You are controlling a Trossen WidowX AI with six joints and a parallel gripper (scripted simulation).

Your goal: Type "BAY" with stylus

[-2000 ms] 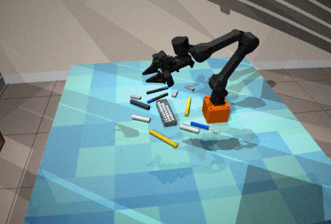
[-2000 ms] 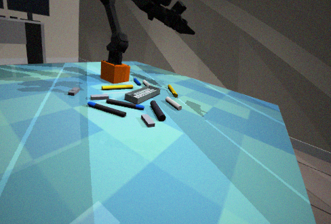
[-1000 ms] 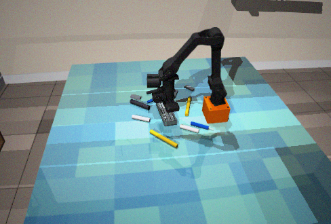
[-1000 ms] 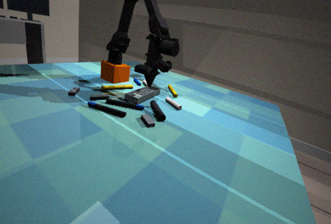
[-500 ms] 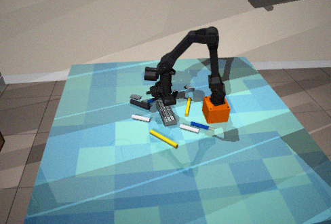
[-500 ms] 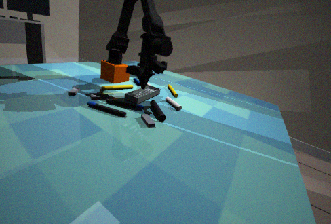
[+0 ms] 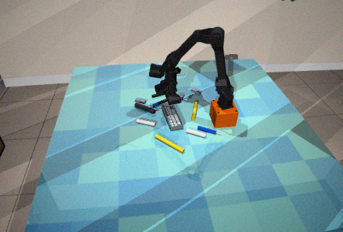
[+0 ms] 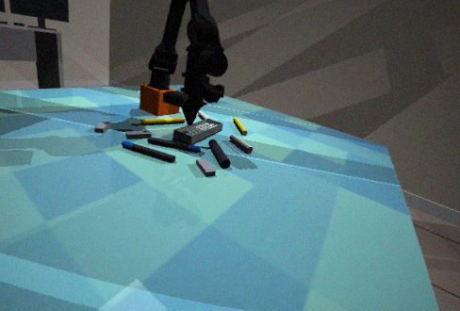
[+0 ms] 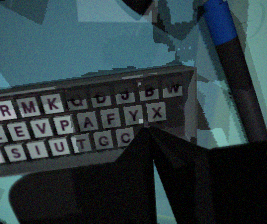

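My gripper tip is 14 cm past the blue stylus, 23 cm to the right of it and 3 cm above it. Also, from my gripper tip: black marker: 12 cm ahead, 5 cm to the right, 3 cm below.
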